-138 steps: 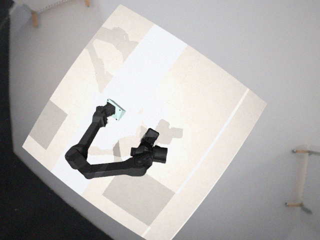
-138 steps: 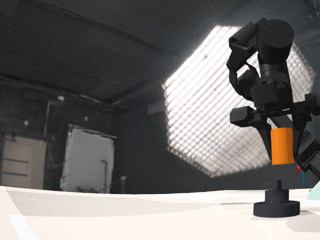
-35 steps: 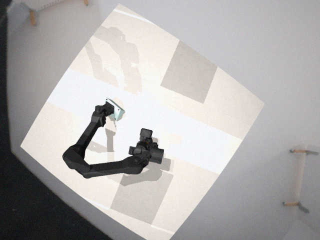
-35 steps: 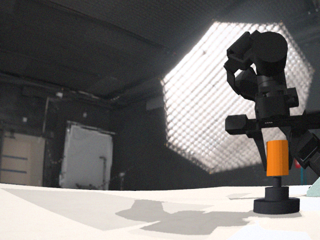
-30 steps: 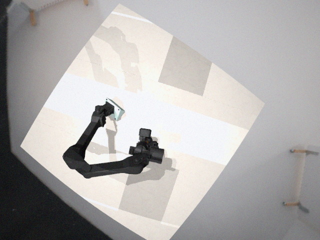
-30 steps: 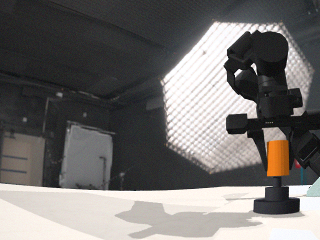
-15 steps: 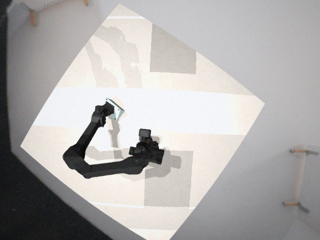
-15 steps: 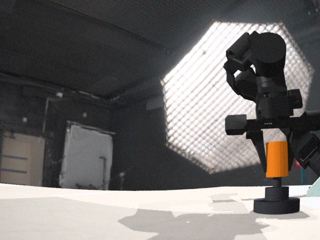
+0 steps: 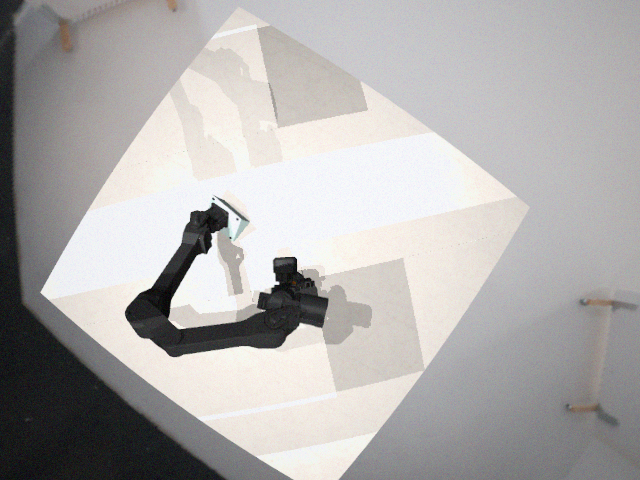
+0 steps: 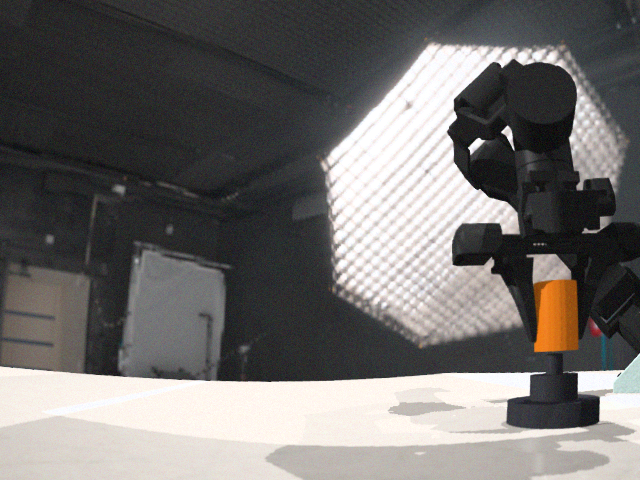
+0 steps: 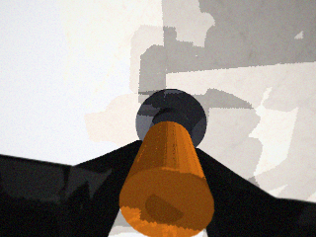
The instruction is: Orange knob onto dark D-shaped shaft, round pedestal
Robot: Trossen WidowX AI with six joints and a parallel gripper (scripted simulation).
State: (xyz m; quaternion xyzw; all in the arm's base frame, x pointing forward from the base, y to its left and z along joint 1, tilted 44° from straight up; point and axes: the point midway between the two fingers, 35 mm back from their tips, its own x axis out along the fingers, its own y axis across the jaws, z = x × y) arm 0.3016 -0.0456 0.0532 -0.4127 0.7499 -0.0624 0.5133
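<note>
The orange knob lies 2 cm above my gripper tip. Also, from my gripper tip: round pedestal: 4 cm below.
</note>
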